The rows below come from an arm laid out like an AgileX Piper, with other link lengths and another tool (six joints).
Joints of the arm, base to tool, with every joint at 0 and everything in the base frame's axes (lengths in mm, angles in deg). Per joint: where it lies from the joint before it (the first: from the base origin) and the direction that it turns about. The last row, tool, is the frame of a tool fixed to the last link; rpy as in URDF.
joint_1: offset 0 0 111.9 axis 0 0 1
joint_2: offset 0 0 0 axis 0 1 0
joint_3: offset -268.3 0 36.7 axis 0 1 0
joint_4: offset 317.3 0 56 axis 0.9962 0 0.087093
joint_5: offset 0 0 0 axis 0 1 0
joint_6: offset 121.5 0 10.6 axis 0.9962 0 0.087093
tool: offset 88.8 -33 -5.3 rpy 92.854 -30.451 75.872
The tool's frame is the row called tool.
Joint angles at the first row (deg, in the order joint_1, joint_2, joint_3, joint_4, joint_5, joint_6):
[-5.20, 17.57, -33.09, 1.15, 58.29, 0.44]
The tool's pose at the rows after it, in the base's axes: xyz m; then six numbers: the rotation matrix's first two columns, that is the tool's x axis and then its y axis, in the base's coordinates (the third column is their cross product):
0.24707, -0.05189, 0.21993, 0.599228, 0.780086, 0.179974, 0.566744, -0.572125, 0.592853
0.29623, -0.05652, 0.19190, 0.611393, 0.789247, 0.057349, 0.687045, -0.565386, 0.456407
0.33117, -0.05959, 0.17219, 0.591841, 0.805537, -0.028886, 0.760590, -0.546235, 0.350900
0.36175, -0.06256, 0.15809, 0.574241, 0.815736, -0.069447, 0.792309, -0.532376, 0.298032
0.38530, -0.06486, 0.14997, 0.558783, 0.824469, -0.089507, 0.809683, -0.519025, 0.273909
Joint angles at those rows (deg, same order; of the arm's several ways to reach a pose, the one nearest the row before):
[-5.20, 35.16, -40.13, 1.15, 55.51, 0.38]
[-5.20, 55.19, -49.35, 1.17, 56.78, -0.78]
[-5.20, 68.98, -57.86, 1.28, 59.79, -2.48]
[-5.20, 78.52, -64.51, 1.28, 60.82, -3.54]
[-5.20, 84.89, -69.68, 1.28, 61.45, -4.48]

